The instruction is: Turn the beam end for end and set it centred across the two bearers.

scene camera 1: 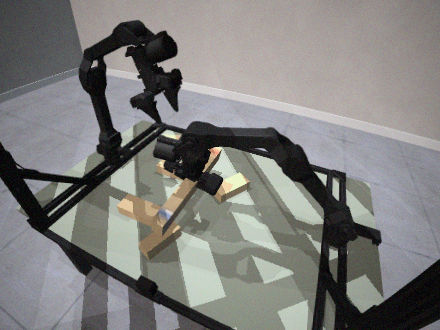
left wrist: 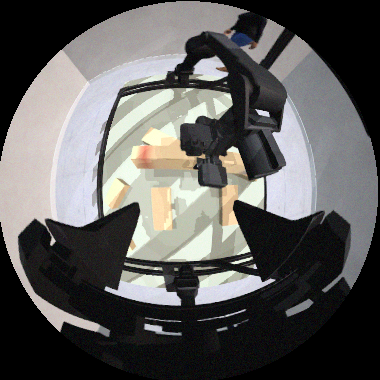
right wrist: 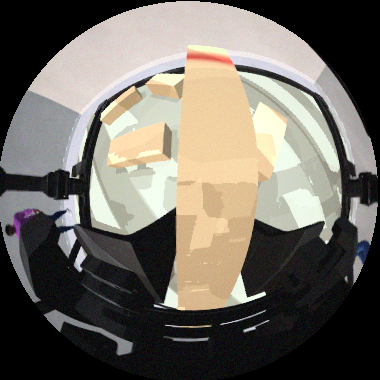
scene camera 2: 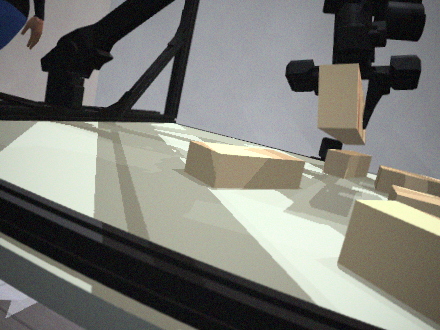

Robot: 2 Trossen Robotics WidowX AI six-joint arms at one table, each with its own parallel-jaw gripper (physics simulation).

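Seen in the pictures: left gripper, fingertip midpoint: (scene camera 1: 169,117) (left wrist: 186,205); right gripper, fingertip midpoint: (left wrist: 194,161) (right wrist: 203,210); left arm's base at its link origin: (scene camera 1: 113,161) (left wrist: 185,270) (right wrist: 81,186); right arm's base at its link origin: (scene camera 1: 335,239) (left wrist: 182,81) (scene camera 2: 62,107).
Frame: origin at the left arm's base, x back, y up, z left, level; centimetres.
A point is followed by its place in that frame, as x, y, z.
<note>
The long wooden beam (scene camera 1: 180,196) {-42.7, 11.0, -13.4} (scene camera 2: 339,97) {-42.4, 10.0, 13.5} (left wrist: 167,156) {-41.4, 12.8, 3.8} (right wrist: 217,145) {-42.6, 12.2, 0.4} is held above the table. Its red band is at the far end in scene camera 1, its blue band at the near end. The right gripper (scene camera 1: 192,177) {-41.5, 7.1, -3.2} (scene camera 2: 347,115) {-41.5, 7.1, -3.2} (right wrist: 216,220) {-41.5, 7.1, -3.2} is shut on it partway along. Two parallel blocks, apparently the bearers, are the rear one (scene camera 1: 162,168) {-23.0, 1.3, 4.3} (left wrist: 162,208) {-27.5, 1.9, 7.0} (right wrist: 140,145) {-30.1, 1.9, 6.7}, partly hidden in scene camera 1, and the front one (scene camera 1: 136,209) {-27.8, 1.9, -18.0} (left wrist: 229,206) {-27.4, 1.9, -16.2}. In the left wrist view the beam lies above both in the picture. The left gripper (scene camera 1: 168,115) {-31.8, 28.4, 0.0} (left wrist: 186,203) {-31.8, 28.4, 0.0} is open, empty and raised.
Loose blocks lie around: one near the front (scene camera 1: 160,242) {-42.2, 2.3, -25.1} (scene camera 2: 347,163) {-40.8, 0.9, -16.7}, one right of the beam (scene camera 1: 233,187) {-53.2, 1.9, 6.3} (scene camera 2: 245,165) {-50.6, 0.8, 12.4} (right wrist: 270,140) {-52.1, 1.9, 6.6}, and others toward the back left (right wrist: 120,105) {-18.0, 1.0, 23.8} (right wrist: 165,86) {-33.4, 2.0, 22.6}. The right arm spans the table's right half. Black rails edge the table.
</note>
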